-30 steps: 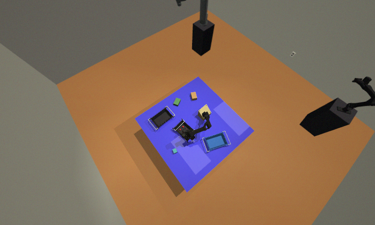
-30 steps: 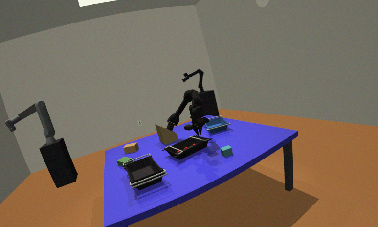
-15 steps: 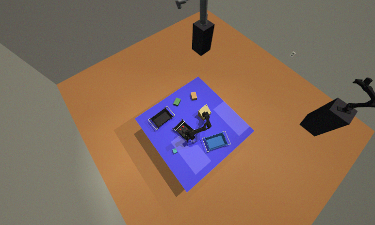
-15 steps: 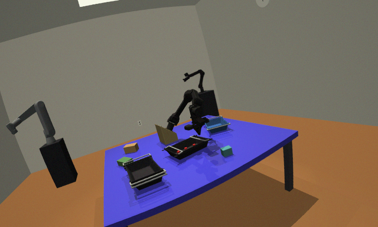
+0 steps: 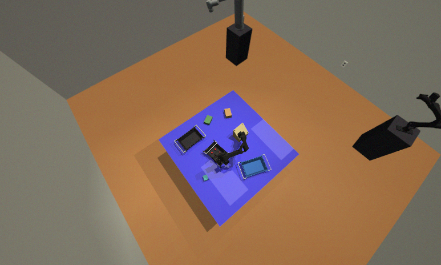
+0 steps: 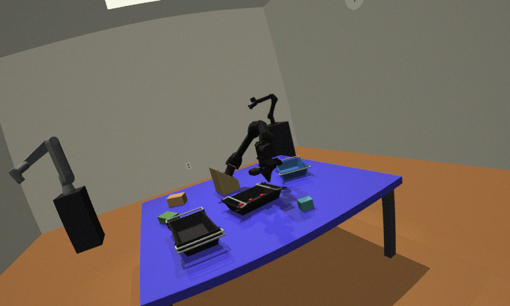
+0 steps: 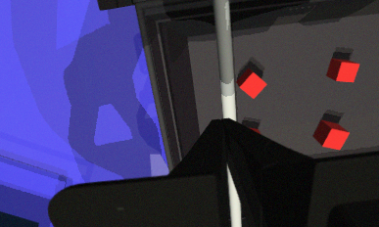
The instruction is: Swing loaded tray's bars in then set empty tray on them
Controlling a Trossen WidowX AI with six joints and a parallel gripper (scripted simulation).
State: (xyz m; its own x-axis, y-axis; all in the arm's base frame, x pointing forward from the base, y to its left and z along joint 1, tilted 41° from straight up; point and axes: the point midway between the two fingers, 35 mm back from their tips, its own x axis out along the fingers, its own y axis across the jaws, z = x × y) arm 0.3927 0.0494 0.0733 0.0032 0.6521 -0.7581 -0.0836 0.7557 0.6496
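Now: gripper tip 250 mm past the blue tray, 310 mm to the right of it and 50 mm above it. Also, from my gripper tip: teal block (270 mm ahead, 20 mm to the left, 70 mm below); orange block (530 mm behind, 450 mm to the right, 60 mm below); green block (260 mm behind, 560 mm to the right, 70 mm below).
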